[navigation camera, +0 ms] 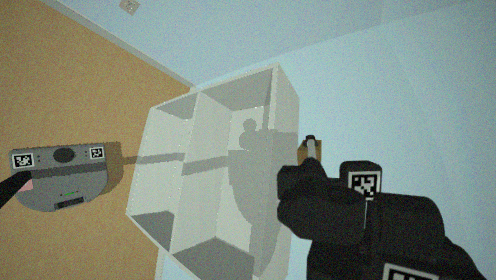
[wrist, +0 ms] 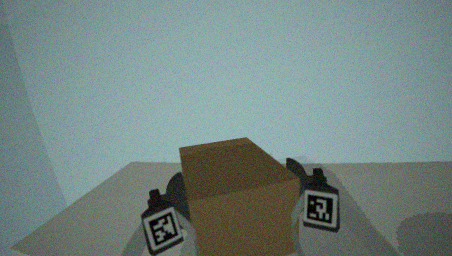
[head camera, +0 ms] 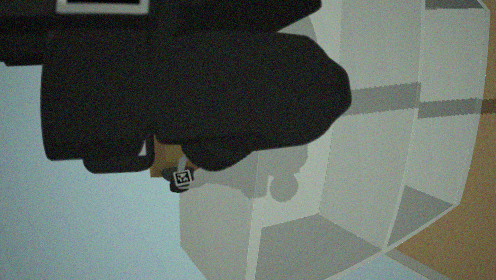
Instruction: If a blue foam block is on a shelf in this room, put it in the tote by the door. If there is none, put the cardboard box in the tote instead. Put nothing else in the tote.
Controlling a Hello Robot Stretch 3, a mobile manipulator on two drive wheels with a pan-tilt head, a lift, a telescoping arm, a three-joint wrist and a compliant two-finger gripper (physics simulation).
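Where they show: gripper, fingertip midpoint: [wrist: 236,184]; robot's base, origin of the base link: [navigation camera: 64,154].
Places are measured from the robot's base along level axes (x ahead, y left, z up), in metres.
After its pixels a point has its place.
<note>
My gripper [wrist: 236,184] {z 1.164, x -0.018, y -0.430 m} [navigation camera: 310,146] is shut on the brown cardboard box [wrist: 242,212] {z 1.180, x -0.019, y -0.374 m} [head camera: 166,154] {z 1.192, x -0.001, y -0.370 m} [navigation camera: 317,149] {z 1.189, x 0.009, y -0.380 m}, with one finger on each side of it in the wrist view. In the head view the dark wrist and arm hide much of the box. In the navigation view the box is beside the near edge of the white shelf unit [navigation camera: 287,107] {z 1.060, x 0.147, y -0.564 m} [head camera: 215,215] {z 1.060, x 0.106, y -0.546 m} [wrist: 95,215] {z 1.060, x 0.201, y -0.561 m}. A flat grey surface of that unit spreads behind and below the box in the wrist view. A blue foam block and the tote do not show in these views.
The shelf unit's compartments face the camera in the navigation view, with arm shadows across them. My grey wheeled base [navigation camera: 87,177] {z 0.160, x -0.126, y -0.078 m} stands on the brown floor [navigation camera: 65,95] {z 0.000, x 0.334, y -0.024 m} at the left. Pale blue walls [navigation camera: 360,90] {z 1.325, x 0.218, y -0.793 m} meet behind the unit. A wall outlet [navigation camera: 129,6] {z 0.392, x 0.747, y -0.248 m} is at the top.
</note>
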